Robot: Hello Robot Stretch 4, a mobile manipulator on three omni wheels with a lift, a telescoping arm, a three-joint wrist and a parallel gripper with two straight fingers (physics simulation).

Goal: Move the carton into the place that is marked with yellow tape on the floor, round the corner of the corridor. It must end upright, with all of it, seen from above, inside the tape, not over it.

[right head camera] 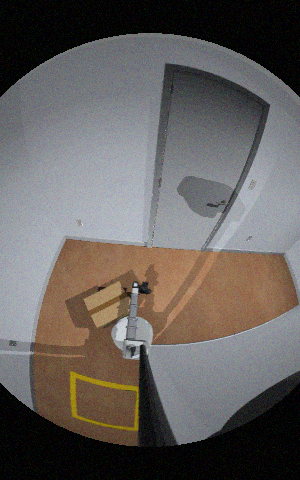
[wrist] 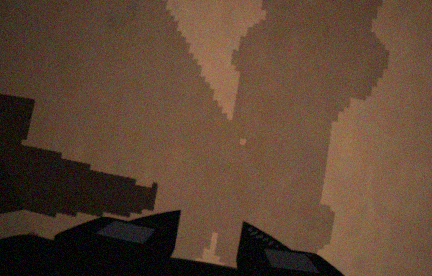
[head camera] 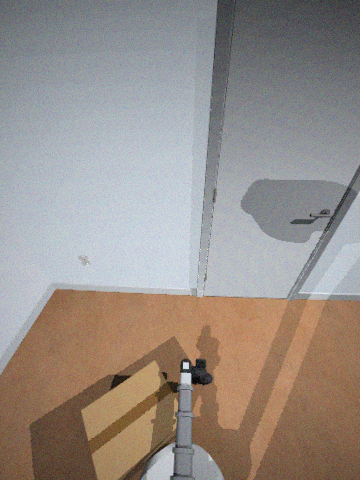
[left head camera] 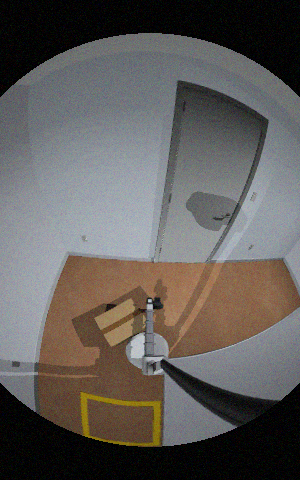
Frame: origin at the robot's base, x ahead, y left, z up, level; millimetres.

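Where they show: gripper, fingertip midpoint: (wrist: 208, 235).
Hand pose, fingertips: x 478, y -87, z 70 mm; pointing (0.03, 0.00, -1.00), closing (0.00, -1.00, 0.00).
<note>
After its pixels a point has its place.
The carton (head camera: 120, 400) {x 323, y 324, z 294 mm} (left head camera: 115, 316) {x 313, y 300, z 294 mm} (right head camera: 103, 296) {x 333, y 298, z 294 mm} stands on the floor left of the arm, turned at an angle, with a brown strip across its upward face. It is outside the yellow tape rectangle (left head camera: 84, 415) (right head camera: 74, 395) {x -1073, y 637, z -30 mm}, which lies on the floor lower in both side head views; the mast hides part of its right side in the right head view. My gripper (wrist: 208, 235) {x 478, y -87, z 71 mm} is open in the wrist view, with shadowed floor between and beyond the fingertips. In the head view the fingers are hard to make out beside the carton's far right corner. The wrist view does not clearly show the carton.
A grey door (head camera: 280, 125) {x 1195, y -424, z 1372 mm} (left head camera: 210, 165) {x 1196, y -456, z 1373 mm} (right head camera: 205, 145) {x 1195, y -473, z 1411 mm} is in the far wall. A wall (head camera: 20, 320) {x 797, y 1309, z 102 mm} runs along the left. A pale wall edge (left head camera: 225, 352) {x -121, y -688, z 371 mm} (right head camera: 215, 340) {x -115, y -882, z 160 mm} curves close on the right of my round base (left head camera: 136, 350) {x -3, y 99, z 187 mm} (right head camera: 120, 332) {x 6, y 108, z 187 mm}. Shadows cross the floor.
</note>
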